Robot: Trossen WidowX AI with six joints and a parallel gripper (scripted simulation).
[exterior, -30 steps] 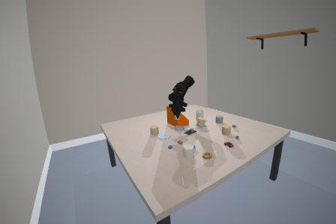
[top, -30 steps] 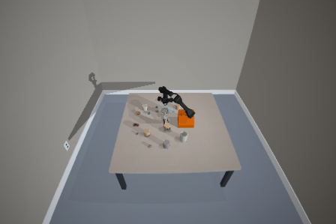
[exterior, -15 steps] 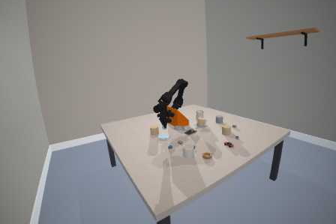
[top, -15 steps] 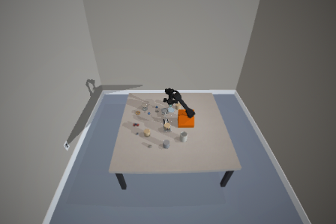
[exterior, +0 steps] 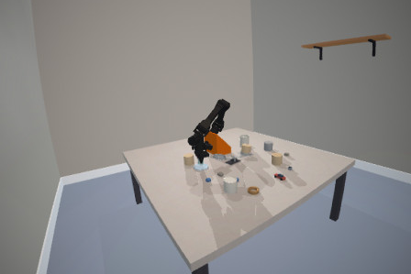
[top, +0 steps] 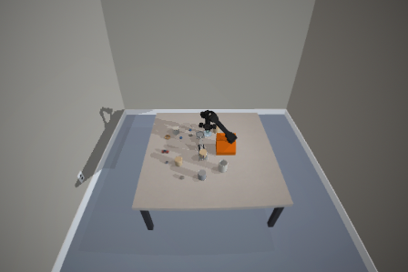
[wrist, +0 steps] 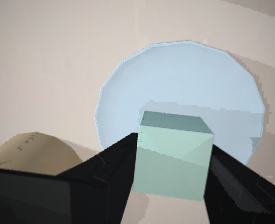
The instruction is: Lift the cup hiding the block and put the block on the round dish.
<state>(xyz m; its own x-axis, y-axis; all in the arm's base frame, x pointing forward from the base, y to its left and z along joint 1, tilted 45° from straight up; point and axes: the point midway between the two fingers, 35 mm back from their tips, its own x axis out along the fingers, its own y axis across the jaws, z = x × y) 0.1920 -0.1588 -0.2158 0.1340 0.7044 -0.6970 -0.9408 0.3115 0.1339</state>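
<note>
Right now my gripper tip is 1 cm below the teal block. Round my gripper tip: white cup 36 cm ahead, 7 cm to the right, 1 cm above; then small balance 10 cm ahead, 21 cm to the left, 1 cm above; then pale blue round dish 3 cm below.
</note>
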